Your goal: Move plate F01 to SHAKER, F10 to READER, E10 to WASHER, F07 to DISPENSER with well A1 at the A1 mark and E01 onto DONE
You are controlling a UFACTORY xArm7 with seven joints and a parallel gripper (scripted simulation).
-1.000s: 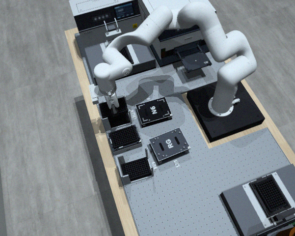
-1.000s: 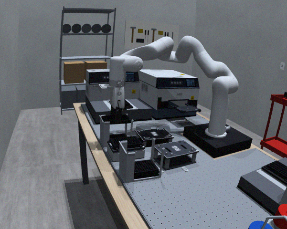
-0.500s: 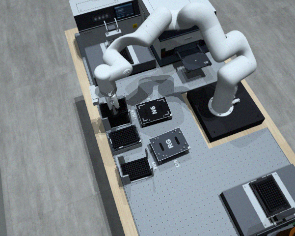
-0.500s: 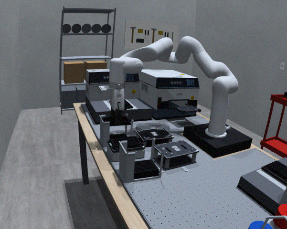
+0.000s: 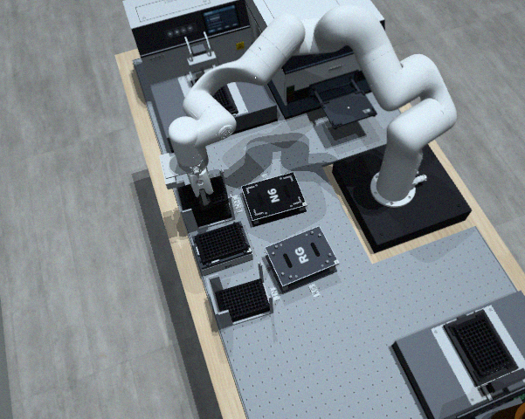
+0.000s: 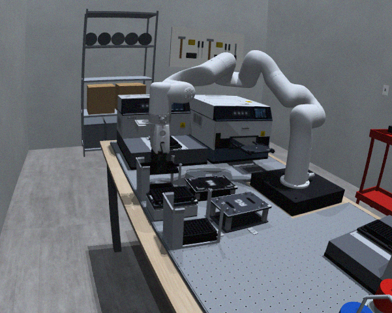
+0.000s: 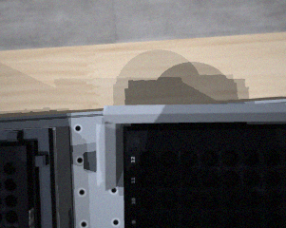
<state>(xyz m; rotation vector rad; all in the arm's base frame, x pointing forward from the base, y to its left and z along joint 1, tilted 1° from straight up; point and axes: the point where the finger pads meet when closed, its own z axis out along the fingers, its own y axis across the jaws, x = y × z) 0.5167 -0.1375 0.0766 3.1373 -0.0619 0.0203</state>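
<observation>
The done label lies 90 mm behind my hand and 110 mm below it. Also, from my hand: regrip nest RG: 200 mm behind, 250 mm to the left, 60 mm below; recovery nest N6: 190 mm behind, 40 mm to the left, 80 mm below.
</observation>
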